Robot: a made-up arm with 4 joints.
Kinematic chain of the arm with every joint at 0, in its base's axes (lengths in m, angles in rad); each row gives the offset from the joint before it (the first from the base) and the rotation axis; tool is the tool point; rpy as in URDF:
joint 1: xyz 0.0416 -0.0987 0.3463 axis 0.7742 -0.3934 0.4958
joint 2: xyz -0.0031 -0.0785 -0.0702 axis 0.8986 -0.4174 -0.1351
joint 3: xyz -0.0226 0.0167 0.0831 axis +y
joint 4: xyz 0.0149 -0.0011 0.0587 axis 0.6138 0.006 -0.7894
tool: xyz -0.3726 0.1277 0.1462 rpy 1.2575 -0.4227 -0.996
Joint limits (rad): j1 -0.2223..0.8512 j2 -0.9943..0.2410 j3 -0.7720..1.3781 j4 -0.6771..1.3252
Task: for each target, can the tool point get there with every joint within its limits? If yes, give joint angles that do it. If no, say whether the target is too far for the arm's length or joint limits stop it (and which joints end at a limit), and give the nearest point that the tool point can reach.
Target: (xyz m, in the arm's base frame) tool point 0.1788 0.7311 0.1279
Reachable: no: too far | nearest point 0.1451 0.3385 0.2794 | short by 0.422 m
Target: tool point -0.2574 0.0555 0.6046
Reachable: yes | joints -0.0214 -0.6064 0.1503 -0.3291
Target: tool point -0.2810 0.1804 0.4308
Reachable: yes | joints -0.0115 -0.8823 -0.2263 0.4617
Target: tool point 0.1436 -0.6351 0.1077
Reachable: no: joint limits stop it (at a limit: joint 1, joint 2, joint 4) | nearest point -0.1202 -0.5389 0.4404 | short by 0.435 m
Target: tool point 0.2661 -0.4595 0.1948
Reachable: no: joint limits stop it (at a limit: joint 1, joint 2, joint 3, joint 4) | nearest point 0.0918 -0.5050 0.5642 | short by 0.411 m
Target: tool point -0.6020 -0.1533 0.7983
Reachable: no: too far | nearest point -0.3485 -0.1602 0.6202 | short by 0.310 m
